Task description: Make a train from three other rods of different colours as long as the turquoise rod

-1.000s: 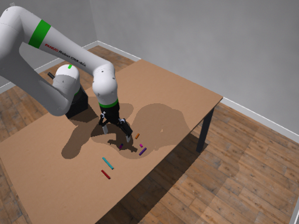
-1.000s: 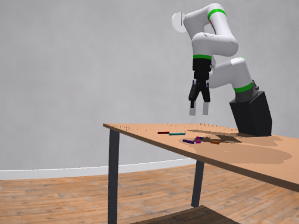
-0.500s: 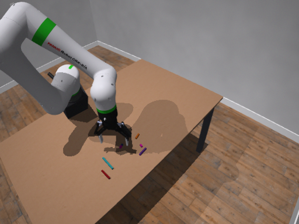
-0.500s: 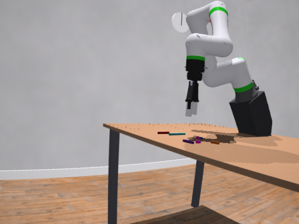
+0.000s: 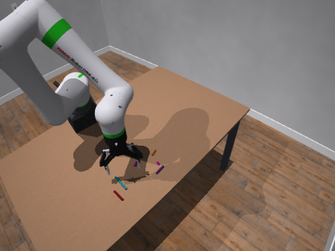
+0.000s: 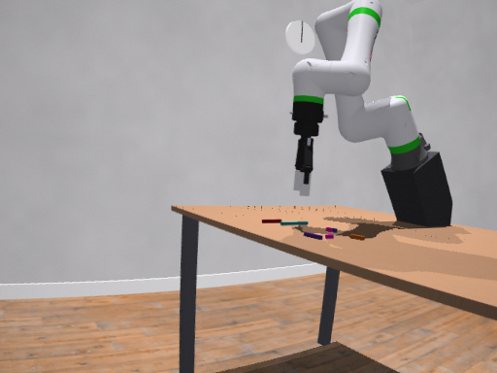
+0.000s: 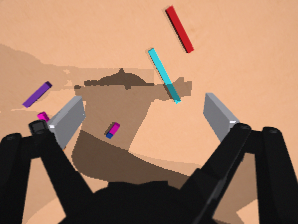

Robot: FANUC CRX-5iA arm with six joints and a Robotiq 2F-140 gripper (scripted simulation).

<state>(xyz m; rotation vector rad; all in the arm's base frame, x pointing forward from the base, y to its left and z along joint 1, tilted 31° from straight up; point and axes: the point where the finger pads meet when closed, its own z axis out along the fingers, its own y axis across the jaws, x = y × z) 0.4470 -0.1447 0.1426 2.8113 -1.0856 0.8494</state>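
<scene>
Now: hand 1 cm short of the red rod, 10 cm to the left of it and 11 cm above it. Also, from my hand: purple rod 11 cm ahead, 14 cm to the left, 11 cm below; blue rod 2 cm behind, 12 cm to the left, 11 cm below; turquoise rod 2 cm behind, 3 cm to the right, 11 cm below.
</scene>
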